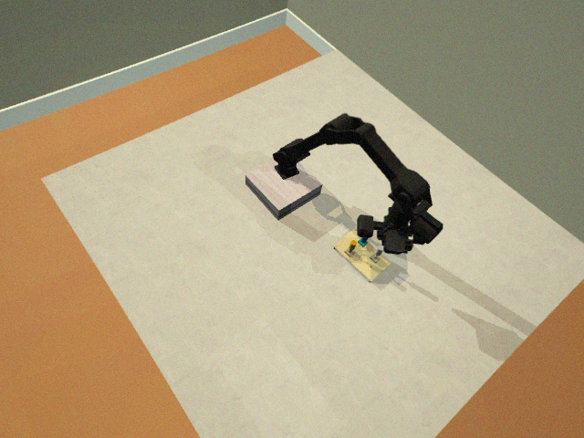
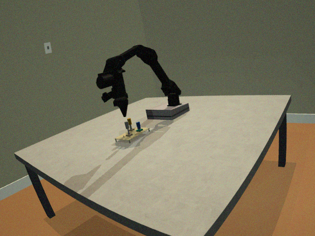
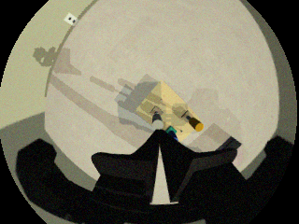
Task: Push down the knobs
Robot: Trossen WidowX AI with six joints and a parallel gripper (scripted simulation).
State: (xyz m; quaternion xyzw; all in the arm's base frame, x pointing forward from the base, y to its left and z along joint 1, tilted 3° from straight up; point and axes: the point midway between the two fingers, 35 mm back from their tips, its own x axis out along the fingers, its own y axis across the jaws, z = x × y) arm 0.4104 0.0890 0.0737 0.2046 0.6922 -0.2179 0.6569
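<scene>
Now: the grey knob 40 mm below my gripper tip. From my gripper tip the other things lie so: blue knob (60 mm below, 60 mm behind).
</scene>
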